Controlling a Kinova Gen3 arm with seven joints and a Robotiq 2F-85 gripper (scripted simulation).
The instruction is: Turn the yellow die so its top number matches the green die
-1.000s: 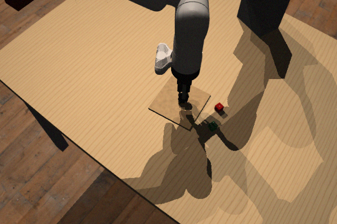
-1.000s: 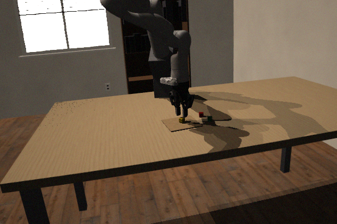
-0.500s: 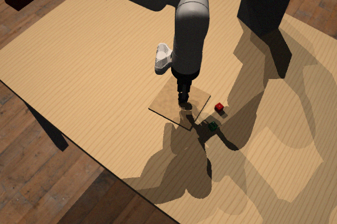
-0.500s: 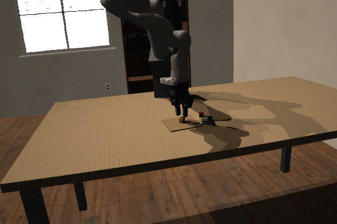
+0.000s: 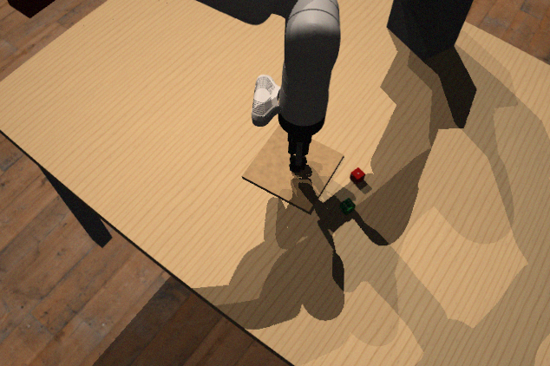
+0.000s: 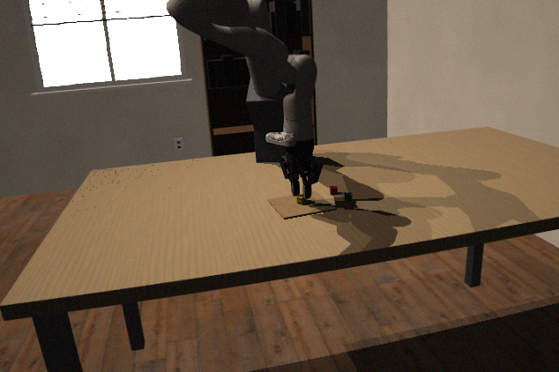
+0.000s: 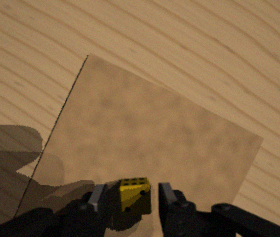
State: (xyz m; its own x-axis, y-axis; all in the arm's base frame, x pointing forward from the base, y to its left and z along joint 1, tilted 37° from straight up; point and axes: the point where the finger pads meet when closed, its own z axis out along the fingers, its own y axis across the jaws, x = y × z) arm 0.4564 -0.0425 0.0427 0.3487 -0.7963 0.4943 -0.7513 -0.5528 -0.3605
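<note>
Right now the yellow die is 30 mm below my hand. Also, from my hand: red die 30 mm behind, 110 mm to the left, 30 mm below; green die 30 mm ahead, 120 mm to the left, 30 mm below; brown mat 40 mm below.
</note>
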